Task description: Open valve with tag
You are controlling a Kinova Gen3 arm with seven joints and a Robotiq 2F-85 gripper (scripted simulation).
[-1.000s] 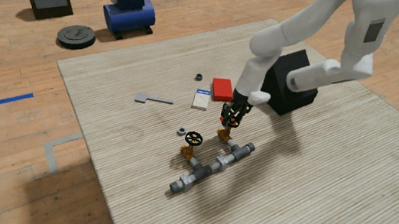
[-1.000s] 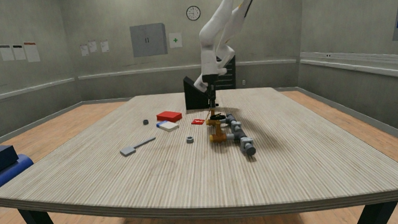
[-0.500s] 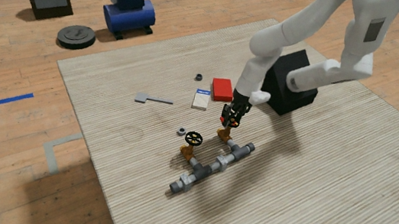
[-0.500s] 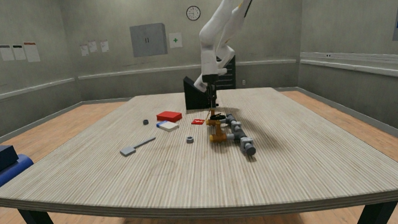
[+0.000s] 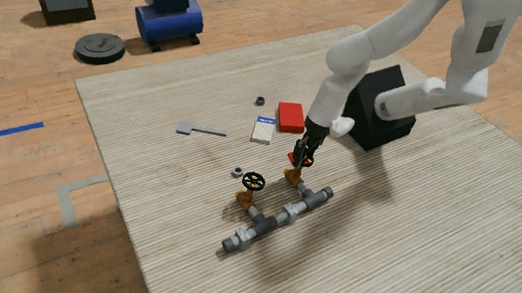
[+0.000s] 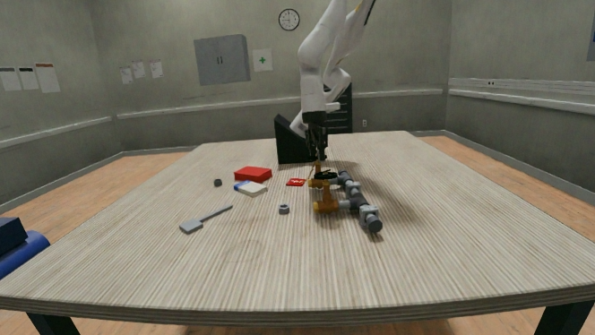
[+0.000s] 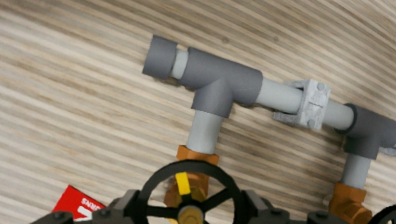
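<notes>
Now: the red tag 100 mm below my hand, 80 mm to the right of it and 70 mm behind it. From my hand the other things lie so: nut (130 mm ahead, 120 mm to the right, 100 mm below); then red box (230 mm to the right, 150 mm behind, 90 mm below); then grey flat tool (340 mm to the right, 150 mm ahead, 100 mm below).
</notes>
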